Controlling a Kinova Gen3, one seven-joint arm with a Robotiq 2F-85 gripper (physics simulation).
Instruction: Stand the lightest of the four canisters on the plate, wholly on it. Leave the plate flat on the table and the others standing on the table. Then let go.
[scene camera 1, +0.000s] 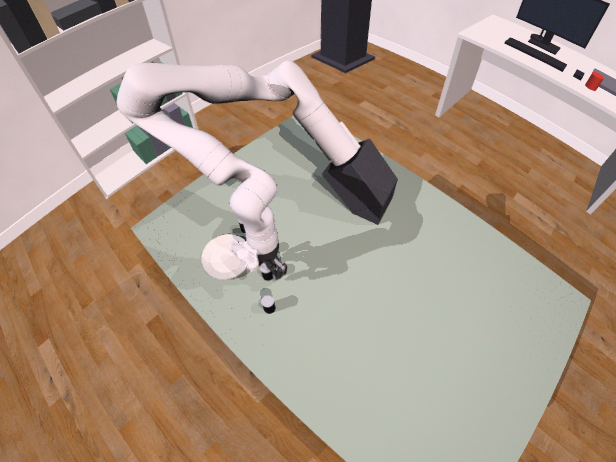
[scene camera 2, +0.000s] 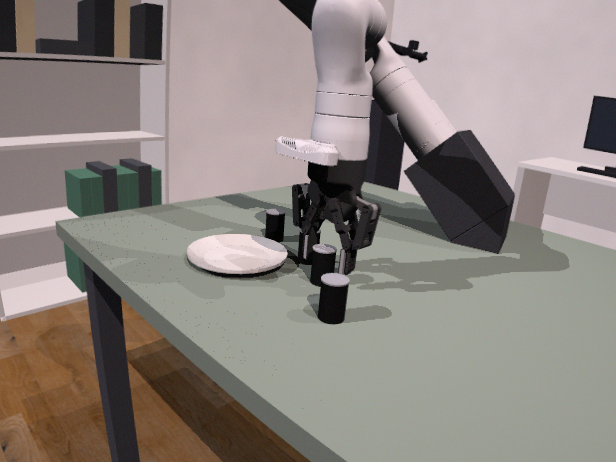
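Pixels of known places: gripper, between the fingertips: (scene camera 1: 269, 270) (scene camera 2: 326, 266); arm's base, origin of its link: (scene camera 1: 345, 156) (scene camera 2: 438, 149).
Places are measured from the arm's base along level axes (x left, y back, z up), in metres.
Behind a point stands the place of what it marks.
Note:
The white plate (scene camera 1: 216, 259) {x -0.082, y -0.457, z -0.159 m} (scene camera 2: 215, 254) {x -0.091, y -0.453, z -0.159 m} lies flat on the green table (scene camera 1: 400, 340) {x 0.456, y -0.260, z -0.164 m} (scene camera 2: 425, 350) {x 0.255, y -0.410, z -0.164 m}, with no canister on it. My gripper (scene camera 1: 274, 271) {x 0.064, y -0.370, z -0.142 m} (scene camera 2: 327, 257) {x 0.064, y -0.370, z -0.142 m} points down, open, to the right of the plate. A black canister with a grey top (scene camera 1: 266, 274) {x 0.076, y -0.389, z -0.125 m} (scene camera 2: 323, 267) {x 0.075, y -0.390, z -0.135 m} stands upright on the table between the parted fingers. A second canister (scene camera 1: 268, 305) {x 0.152, y -0.447, z -0.113 m} (scene camera 2: 333, 300) {x 0.152, y -0.452, z -0.133 m} stands nearer the camera. A third canister (scene camera 1: 242, 227) {x -0.100, y -0.336, z -0.135 m} (scene camera 2: 275, 226) {x -0.095, y -0.332, z -0.135 m} stands behind the plate, partly hidden by the arm in scene camera 1. A fourth canister (scene camera 2: 314, 244) is mostly hidden behind the left finger in scene camera 2.
The dark angular block at the arm's mount (scene camera 1: 365, 182) {x 0.108, y -0.036, z -0.004 m} (scene camera 2: 465, 195) {x 0.094, y -0.041, z -0.069 m} is at the back right of the table. A shelf unit (scene camera 1: 107, 195) (scene camera 2: 166, 100) stands behind on the left. A white desk (scene camera 1: 492, 30) (scene camera 2: 545, 164) stands at the right.

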